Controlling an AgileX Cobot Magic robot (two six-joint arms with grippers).
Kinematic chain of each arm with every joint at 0, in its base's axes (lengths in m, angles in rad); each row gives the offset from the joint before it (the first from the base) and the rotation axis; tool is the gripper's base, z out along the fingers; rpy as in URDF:
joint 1: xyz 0 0 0.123 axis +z
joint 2: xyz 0 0 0 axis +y
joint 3: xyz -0.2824 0 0.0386 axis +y
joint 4: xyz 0.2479 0 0.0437 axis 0.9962 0 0.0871
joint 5: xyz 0 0 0 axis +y
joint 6: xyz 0.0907 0 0.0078 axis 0.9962 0 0.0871
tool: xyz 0 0 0 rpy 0 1.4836 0
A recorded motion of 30 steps. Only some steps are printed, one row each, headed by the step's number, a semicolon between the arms.
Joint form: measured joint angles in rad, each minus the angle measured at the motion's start. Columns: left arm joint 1, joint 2, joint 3, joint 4, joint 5, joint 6; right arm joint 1, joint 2, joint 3, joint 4, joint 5, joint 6.
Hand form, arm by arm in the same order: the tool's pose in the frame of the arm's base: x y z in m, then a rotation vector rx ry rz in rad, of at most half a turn. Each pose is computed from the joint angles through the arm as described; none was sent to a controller.
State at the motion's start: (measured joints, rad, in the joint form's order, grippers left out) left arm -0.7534 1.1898 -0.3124 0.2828 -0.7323 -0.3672; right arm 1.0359 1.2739 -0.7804 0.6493 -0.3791 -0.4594
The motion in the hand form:
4: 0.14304 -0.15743 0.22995 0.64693 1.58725 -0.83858; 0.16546 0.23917 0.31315 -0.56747 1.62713 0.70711
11: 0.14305 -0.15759 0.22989 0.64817 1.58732 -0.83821; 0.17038 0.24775 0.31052 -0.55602 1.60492 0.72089
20: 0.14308 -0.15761 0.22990 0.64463 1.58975 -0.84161; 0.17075 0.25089 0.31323 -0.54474 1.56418 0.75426
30: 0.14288 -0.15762 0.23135 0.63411 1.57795 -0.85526; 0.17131 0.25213 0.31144 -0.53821 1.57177 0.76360
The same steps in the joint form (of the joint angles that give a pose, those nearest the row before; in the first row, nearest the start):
4: 0.0002 -0.0002 0.0000 0.0000 -0.0025 0.0011; 0.0000 0.0356 -0.0176 -0.0145 -0.0104 0.0214
11: -0.0003 0.0004 -0.0004 0.0001 -0.0022 0.0018; 0.0000 0.0775 -0.0335 -0.0856 -0.0526 0.0986
20: -0.0004 0.0005 -0.0006 0.0001 -0.0017 -0.0030; 0.0000 0.0880 -0.0373 -0.1694 -0.0914 0.1866
30: 0.0003 -0.0004 0.0000 0.0000 -0.0177 -0.0114; 0.0000 0.0949 -0.0373 -0.1756 -0.0937 0.2056

